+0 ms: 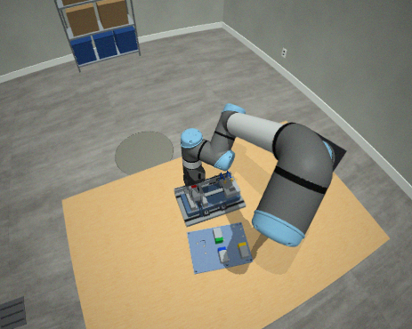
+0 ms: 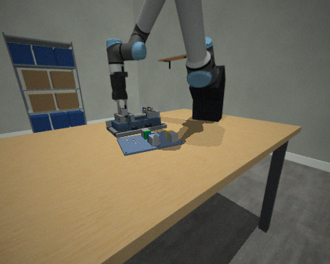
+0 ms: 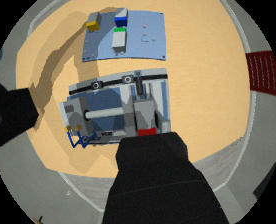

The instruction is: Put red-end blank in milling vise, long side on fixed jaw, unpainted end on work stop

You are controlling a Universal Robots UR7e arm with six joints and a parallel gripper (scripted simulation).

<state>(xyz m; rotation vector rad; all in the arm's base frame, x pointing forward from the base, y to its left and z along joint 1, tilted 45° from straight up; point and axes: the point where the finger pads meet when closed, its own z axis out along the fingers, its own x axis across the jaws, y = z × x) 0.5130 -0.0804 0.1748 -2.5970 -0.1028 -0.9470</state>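
Right now the red-ended blank is 2 cm below my hand. Also, from my hand: green-ended blank 18 cm to the left, 10 cm below, 8 cm behind; milling vise 9 cm below, 7 cm behind, 1 cm to the right; plate 22 cm to the left, 12 cm below, 8 cm behind.
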